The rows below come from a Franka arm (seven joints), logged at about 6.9 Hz.
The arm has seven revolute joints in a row. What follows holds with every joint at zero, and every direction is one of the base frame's.
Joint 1 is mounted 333.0 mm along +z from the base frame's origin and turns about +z.
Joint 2 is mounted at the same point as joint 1 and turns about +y.
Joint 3 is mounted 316.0 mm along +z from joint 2 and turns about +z.
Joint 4 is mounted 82.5 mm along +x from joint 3 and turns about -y.
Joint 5 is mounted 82.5 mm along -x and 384.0 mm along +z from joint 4 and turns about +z.
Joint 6 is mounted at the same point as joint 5 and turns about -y.
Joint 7 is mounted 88.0 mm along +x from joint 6 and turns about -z.
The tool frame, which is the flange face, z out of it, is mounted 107.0 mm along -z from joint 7; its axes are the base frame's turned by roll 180.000, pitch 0.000 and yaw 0.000 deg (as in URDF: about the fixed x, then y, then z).
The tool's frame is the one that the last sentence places.
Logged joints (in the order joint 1, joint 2, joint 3, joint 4, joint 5, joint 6, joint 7), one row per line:
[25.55, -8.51, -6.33, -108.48, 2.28, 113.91, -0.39]
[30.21, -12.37, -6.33, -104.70, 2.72, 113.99, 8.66]
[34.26, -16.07, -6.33, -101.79, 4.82, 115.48, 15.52]
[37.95, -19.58, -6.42, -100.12, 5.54, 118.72, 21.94]
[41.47, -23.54, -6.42, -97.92, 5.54, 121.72, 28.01]
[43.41, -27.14, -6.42, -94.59, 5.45, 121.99, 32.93]
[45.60, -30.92, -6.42, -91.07, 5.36, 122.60, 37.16]
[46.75, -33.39, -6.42, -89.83, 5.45, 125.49, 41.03]
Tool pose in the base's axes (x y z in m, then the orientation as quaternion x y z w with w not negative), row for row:
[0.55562, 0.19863, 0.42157, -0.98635, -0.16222, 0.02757, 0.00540]
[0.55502, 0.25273, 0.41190, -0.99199, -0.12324, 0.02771, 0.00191]
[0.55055, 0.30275, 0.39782, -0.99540, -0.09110, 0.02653, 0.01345]
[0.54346, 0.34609, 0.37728, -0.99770, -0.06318, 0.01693, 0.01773]
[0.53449, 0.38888, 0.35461, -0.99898, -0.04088, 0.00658, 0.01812]
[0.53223, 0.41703, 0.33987, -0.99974, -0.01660, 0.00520, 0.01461]
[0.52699, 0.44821, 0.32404, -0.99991, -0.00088, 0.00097, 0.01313]
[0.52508, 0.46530, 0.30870, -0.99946, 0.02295, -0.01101, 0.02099]
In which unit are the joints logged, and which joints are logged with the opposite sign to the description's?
The joints are logged in degrees. Opposite sign: joint 2.
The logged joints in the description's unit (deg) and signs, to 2 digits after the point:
[25.55, 8.51, -6.33, -108.48, 2.28, 113.91, -0.39]
[30.21, 12.37, -6.33, -104.70, 2.72, 113.99, 8.66]
[34.26, 16.07, -6.33, -101.79, 4.82, 115.48, 15.52]
[37.95, 19.58, -6.42, -100.12, 5.54, 118.72, 21.94]
[41.47, 23.54, -6.42, -97.92, 5.54, 121.72, 28.01]
[43.41, 27.14, -6.42, -94.59, 5.45, 121.99, 32.93]
[45.60, 30.92, -6.42, -91.07, 5.36, 122.60, 37.16]
[46.75, 33.39, -6.42, -89.83, 5.45, 125.49, 41.03]

